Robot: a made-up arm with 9 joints. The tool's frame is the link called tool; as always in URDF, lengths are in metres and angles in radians. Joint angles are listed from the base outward. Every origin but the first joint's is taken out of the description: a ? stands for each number. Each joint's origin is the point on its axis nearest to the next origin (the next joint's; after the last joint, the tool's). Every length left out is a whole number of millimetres.
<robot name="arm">
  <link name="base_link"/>
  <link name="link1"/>
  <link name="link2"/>
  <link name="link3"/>
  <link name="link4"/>
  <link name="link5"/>
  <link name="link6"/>
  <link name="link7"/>
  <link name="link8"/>
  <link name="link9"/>
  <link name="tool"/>
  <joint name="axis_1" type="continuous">
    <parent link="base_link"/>
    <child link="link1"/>
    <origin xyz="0.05 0 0.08" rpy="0 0 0"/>
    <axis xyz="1 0 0"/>
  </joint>
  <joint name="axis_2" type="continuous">
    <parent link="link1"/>
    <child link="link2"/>
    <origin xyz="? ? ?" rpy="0 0 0"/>
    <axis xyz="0 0 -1"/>
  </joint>
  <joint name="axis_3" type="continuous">
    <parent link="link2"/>
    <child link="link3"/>
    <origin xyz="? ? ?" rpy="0 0 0"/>
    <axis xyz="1 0 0"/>
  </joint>
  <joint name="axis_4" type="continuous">
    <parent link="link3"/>
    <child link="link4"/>
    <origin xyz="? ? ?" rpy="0 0 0"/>
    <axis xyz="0 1 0"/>
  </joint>
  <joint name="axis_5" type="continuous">
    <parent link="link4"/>
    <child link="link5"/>
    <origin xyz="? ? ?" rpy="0 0 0"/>
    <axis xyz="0 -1 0"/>
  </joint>
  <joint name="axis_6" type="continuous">
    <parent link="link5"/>
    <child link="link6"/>
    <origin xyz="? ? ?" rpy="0 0 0"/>
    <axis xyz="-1 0 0"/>
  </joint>
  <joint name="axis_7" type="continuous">
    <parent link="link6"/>
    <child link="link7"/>
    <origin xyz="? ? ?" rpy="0 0 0"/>
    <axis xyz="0 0 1"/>
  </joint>
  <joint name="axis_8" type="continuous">
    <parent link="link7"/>
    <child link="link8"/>
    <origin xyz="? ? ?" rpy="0 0 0"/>
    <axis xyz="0 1 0"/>
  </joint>
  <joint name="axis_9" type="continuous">
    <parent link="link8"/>
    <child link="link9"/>
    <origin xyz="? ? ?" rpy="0 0 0"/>
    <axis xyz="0 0 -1"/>
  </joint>
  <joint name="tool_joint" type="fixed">
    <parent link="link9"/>
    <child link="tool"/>
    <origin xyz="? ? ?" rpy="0 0 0"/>
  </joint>
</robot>
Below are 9 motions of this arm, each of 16 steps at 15 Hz.
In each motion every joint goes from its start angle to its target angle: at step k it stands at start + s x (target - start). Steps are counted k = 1, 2, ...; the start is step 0. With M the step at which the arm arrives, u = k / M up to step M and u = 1 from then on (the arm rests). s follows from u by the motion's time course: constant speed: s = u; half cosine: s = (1 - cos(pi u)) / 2; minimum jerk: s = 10 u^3 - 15 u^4 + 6 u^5.
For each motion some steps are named. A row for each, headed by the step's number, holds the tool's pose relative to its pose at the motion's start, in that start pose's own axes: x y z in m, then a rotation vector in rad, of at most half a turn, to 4 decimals.
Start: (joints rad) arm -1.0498 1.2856 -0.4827 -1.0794 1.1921 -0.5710 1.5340 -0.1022 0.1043
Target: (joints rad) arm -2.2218 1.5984 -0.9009 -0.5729 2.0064 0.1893 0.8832 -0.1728 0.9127
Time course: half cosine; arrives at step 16
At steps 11, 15, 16:
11: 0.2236 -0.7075 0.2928 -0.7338 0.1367 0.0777
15: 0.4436 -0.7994 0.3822 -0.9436 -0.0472 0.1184
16: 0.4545 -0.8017 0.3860 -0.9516 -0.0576 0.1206

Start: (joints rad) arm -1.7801 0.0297 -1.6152 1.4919 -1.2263 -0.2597 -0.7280 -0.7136 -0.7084
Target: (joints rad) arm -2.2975 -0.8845 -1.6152 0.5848 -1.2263 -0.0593 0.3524 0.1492 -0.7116
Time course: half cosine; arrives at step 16
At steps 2, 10, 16:
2: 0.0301 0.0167 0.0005 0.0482 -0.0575 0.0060
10: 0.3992 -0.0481 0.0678 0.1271 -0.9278 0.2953
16: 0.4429 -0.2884 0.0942 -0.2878 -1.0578 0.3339

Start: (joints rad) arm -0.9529 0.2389 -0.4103 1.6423 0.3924 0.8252 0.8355 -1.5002 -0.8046
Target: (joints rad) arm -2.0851 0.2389 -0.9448 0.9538 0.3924 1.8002 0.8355 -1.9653 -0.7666
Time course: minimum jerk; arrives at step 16
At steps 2, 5, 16:
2: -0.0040 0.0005 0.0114 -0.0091 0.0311 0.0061
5: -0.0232 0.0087 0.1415 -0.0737 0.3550 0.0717
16: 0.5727 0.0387 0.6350 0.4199 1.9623 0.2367

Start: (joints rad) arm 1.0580 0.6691 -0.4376 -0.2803 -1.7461 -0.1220 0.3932 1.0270 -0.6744
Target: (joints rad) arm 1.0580 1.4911 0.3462 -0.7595 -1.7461 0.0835 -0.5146 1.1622 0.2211
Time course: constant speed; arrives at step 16
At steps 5, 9, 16:
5: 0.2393 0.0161 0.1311 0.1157 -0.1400 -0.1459
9: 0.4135 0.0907 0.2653 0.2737 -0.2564 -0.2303
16: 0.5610 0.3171 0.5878 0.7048 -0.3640 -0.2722

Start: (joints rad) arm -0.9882 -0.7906 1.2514 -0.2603 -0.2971 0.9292 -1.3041 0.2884 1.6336
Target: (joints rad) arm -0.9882 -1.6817 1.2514 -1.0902 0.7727 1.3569 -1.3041 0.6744 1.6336
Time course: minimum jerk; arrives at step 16
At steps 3, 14, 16:
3: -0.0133 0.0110 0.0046 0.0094 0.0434 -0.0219
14: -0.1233 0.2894 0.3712 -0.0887 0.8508 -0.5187
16: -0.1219 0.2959 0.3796 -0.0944 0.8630 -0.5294

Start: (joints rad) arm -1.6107 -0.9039 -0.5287 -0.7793 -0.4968 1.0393 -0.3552 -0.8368 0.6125
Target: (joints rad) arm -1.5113 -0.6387 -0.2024 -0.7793 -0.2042 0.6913 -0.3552 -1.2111 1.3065
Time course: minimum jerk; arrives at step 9
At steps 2, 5, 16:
2: -0.0123 0.0145 0.0166 0.0021 0.0048 -0.1032
5: -0.0553 0.0956 0.1244 -0.0258 -0.0217 -0.8235
16: -0.0559 0.1284 0.1982 -0.0746 -0.1316 -1.3595

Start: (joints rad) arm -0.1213 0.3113 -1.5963 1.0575 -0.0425 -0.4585 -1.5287 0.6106 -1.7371
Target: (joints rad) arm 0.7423 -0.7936 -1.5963 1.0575 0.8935 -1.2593 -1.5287 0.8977 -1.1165
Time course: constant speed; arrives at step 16
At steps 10, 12, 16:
10: -0.2700 0.0122 0.2883 0.9281 0.1856 1.0101
12: -0.3200 -0.1350 0.3251 1.0989 0.3175 1.2238
16: -0.2858 -0.5130 0.2735 1.3379 0.6105 1.6936

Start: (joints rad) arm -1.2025 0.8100 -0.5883 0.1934 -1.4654 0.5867 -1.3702 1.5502 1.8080
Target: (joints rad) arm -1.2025 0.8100 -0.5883 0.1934 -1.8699 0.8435 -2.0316 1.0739 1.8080
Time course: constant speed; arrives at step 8
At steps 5, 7, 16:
5: -0.1387 0.2258 0.0352 0.3919 0.3203 -0.2401
7: -0.1638 0.3236 0.0791 0.5717 0.4293 -0.3282
16: -0.1698 0.3705 0.1069 0.6647 0.4805 -0.3693

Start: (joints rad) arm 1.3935 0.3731 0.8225 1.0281 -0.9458 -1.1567 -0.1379 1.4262 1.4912
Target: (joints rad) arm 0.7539 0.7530 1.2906 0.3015 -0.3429 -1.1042 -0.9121 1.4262 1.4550
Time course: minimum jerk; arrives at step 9
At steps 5, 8, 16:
5: -0.0640 0.0055 -0.0409 0.4358 -0.5237 0.2291
8: -0.0987 0.0033 -0.1098 0.6557 -0.8979 0.3811
16: -0.0994 0.0033 -0.1122 0.6607 -0.9098 0.3853

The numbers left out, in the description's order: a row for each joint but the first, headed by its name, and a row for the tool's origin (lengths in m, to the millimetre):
axis_2: 0 -0.13 -0.06
axis_3: -0.02 0.38 0
axis_4: 0 -0.69 -0.1
axis_5: -0.09 0 -0.22
axis_6: 0.19 0 0.02
axis_7: 0 0.06 -0.08
axis_8: -0.2 0.05 0
axis_9: -0.08 0 -0.35
tool: 0 0.06 0

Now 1 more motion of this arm.
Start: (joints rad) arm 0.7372 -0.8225 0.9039 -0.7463 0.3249 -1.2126 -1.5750 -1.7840 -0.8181
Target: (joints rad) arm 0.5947 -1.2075 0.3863 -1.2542 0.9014 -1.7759 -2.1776 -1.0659 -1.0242
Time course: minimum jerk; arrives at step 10
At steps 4, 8, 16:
4: 0.0364 0.0636 0.1685 0.3537 0.1778 0.2054
8: 0.0446 0.0117 0.5211 1.0317 0.6284 0.9015
16: 0.0504 -0.0077 0.5448 1.0862 0.6760 0.9810

